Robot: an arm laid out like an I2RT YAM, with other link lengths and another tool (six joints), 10 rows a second.
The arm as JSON. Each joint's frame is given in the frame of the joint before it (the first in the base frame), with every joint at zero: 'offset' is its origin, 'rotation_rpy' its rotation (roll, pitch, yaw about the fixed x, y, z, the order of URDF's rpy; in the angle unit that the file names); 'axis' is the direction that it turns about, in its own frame. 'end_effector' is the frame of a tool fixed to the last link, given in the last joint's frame.
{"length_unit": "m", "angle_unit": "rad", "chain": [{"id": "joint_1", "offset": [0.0, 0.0, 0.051], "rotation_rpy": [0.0, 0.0, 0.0], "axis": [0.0, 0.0, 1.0]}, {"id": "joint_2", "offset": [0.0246, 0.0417, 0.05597], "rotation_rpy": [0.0, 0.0, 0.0], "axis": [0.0, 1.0, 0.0]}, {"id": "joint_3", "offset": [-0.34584, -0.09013, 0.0], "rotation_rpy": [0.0, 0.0, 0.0], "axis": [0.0, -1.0, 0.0]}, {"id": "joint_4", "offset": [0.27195, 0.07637, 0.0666], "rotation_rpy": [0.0, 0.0, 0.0], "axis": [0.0, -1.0, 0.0]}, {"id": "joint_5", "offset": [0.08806, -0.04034, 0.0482], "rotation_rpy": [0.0, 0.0, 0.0], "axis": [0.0, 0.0, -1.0]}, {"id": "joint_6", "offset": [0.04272, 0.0, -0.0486], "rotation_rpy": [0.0, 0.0, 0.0], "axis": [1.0, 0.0, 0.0]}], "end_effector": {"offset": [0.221, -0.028, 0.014], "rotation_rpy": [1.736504, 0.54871, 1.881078]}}
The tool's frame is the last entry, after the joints.
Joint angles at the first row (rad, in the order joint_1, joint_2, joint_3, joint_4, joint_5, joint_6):
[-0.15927 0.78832 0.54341 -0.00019 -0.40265 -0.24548]
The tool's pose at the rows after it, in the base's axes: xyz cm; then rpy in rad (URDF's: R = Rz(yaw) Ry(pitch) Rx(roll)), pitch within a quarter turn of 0, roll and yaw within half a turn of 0:
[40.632, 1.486, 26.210, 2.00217, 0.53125, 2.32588]
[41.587, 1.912, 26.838, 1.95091, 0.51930, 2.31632]
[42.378, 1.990, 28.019, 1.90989, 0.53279, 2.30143]
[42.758, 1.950, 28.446, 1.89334, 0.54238, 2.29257]
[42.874, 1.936, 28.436, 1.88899, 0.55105, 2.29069]
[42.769, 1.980, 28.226, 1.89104, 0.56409, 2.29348]
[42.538, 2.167, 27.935, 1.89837, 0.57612, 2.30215]
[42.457, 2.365, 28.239, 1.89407, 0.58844, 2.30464]
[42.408, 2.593, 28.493, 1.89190, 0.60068, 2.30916]
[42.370, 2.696, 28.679, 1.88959, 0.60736, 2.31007]
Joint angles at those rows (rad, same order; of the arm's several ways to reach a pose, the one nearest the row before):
[-0.15924 0.82496 0.45605 0.12687 -0.44764 -0.17566]
[-0.15814 0.86842 0.44462 0.21838 -0.47171 -0.13333]
[-0.15771 0.89968 0.44462 0.29159 -0.48043 -0.11311]
[-0.15659 0.91572 0.44116 0.33017 -0.47970 -0.10738]
[-0.15662 0.92298 0.43279 0.35344 -0.47972 -0.11044]
[-0.15658 0.92224 0.41904 0.37026 -0.48008 -0.12150]
[-0.15354 0.91571 0.40684 0.37478 -0.48009 -0.13561]
[-0.14937 0.91154 0.40532 0.38129 -0.48012 -0.14134]
[-0.14438 0.90922 0.40456 0.38698 -0.48008 -0.14859]
[-0.14175 0.90695 0.40457 0.38965 -0.47935 -0.15164]

